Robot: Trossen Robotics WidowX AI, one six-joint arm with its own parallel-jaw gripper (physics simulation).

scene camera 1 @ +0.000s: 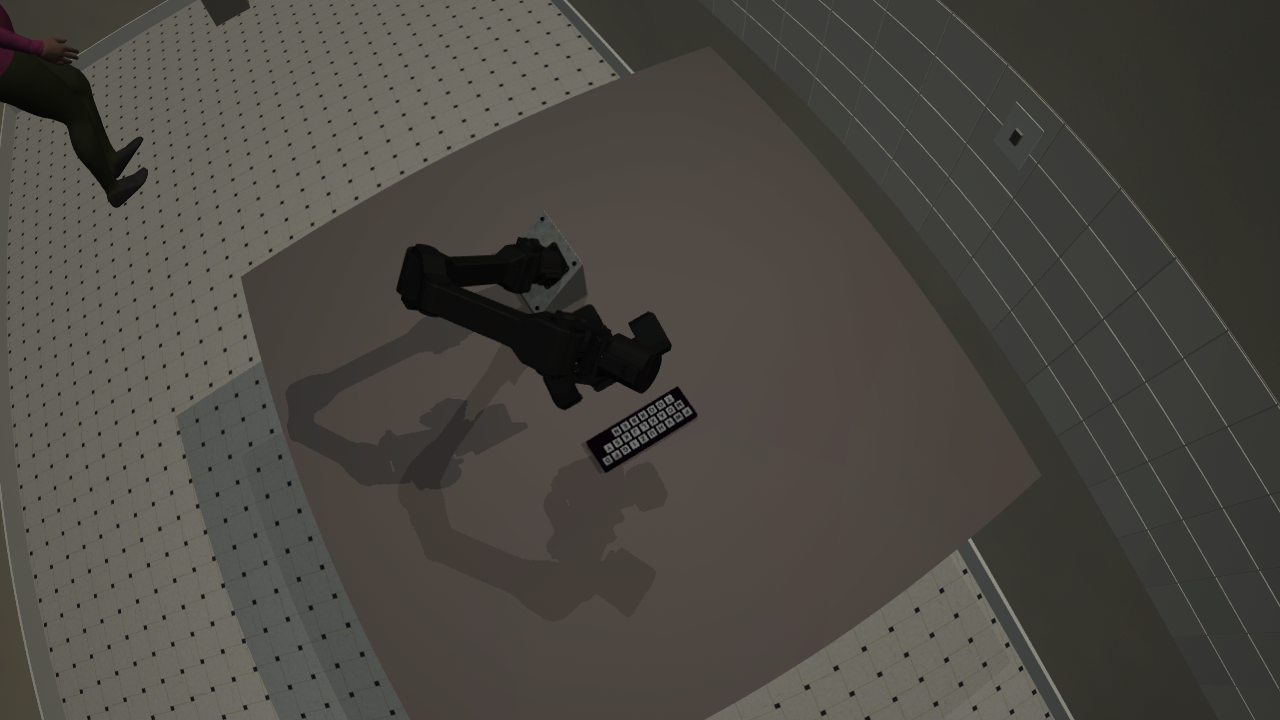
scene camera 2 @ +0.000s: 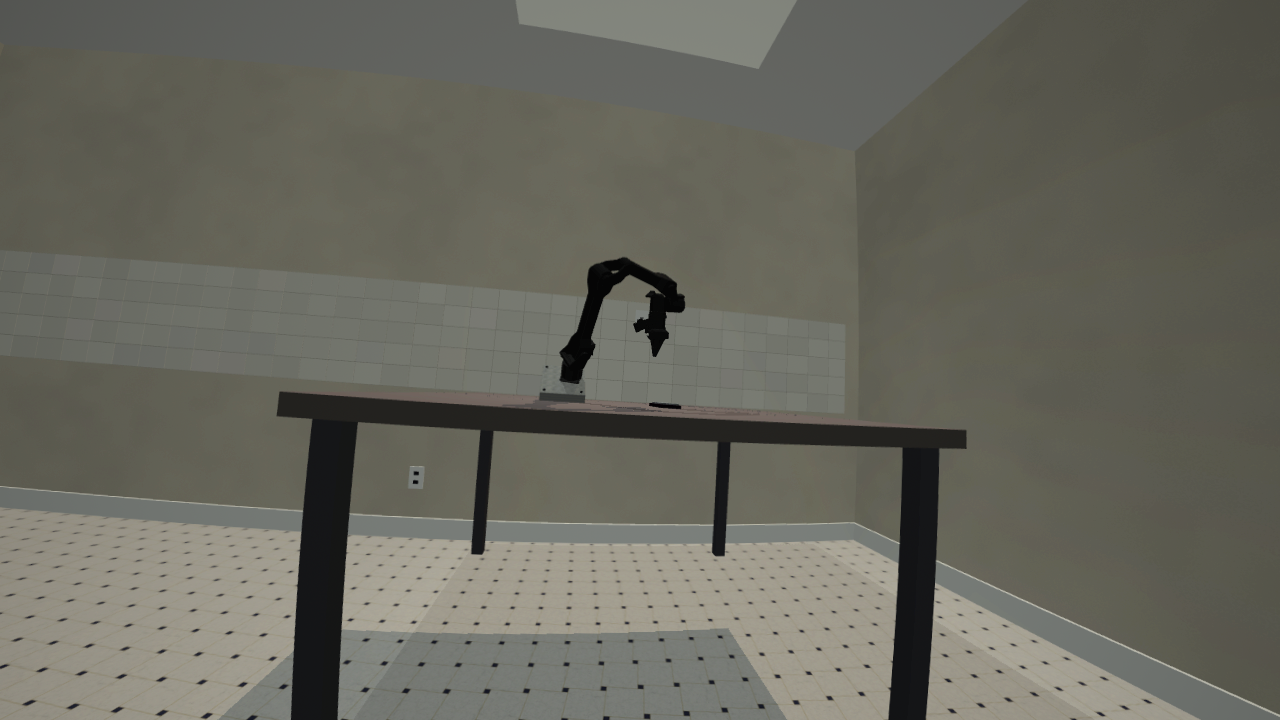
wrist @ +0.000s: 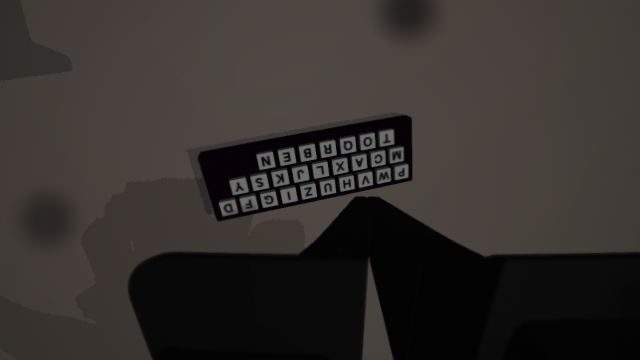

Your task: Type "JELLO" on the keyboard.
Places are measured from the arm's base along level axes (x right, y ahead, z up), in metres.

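Pixels of known places: gripper, fingertip midpoint: [scene camera 2: 654, 356] [wrist: 365, 208]; arm's base at its link origin: [scene camera 1: 551, 265] [scene camera 2: 570, 376].
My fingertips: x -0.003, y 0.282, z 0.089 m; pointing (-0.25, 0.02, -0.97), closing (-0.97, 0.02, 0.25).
Observation:
Ahead of a thing's pixels: the offset from my fingertips to its middle.
The black keyboard {dx -0.010, dy +0.046, dz -0.165 m} [scene camera 1: 641, 430] [scene camera 2: 665, 405] [wrist: 213, 170] lies flat on the table, with light keys in three rows. In the wrist view its letters appear upside down: the J key {dx +0.003, dy +0.047, dz -0.160 m} [wrist: 300, 173] and L key {dx -0.015, dy +0.046, dz -0.160 m} [wrist: 320, 170] are side by side in the middle row, the E key {dx +0.014, dy +0.030, dz -0.160 m} [wrist: 286, 156] and O key {dx -0.058, dy +0.024, dz -0.160 m} [wrist: 367, 141] are in the upper row. My gripper [scene camera 2: 656, 354] [wrist: 365, 208] is shut and empty, pointing down high above the table. In the wrist view its tips show just below the keyboard's edge near the V key {dx -0.057, dy +0.060, dz -0.160 m} [wrist: 365, 180]. The wrist hides the fingertips in scene camera 1.
The table [scene camera 1: 805, 358] [scene camera 2: 626, 428] bears the keyboard and the arm's grey base [scene camera 1: 569, 288] [scene camera 2: 562, 396]. The arm [scene camera 1: 483, 308] [scene camera 2: 588, 313] arches up from it, casting shadows on the table. A person [scene camera 1: 76, 107] stands on the floor beyond the table at the upper left in scene camera 1.

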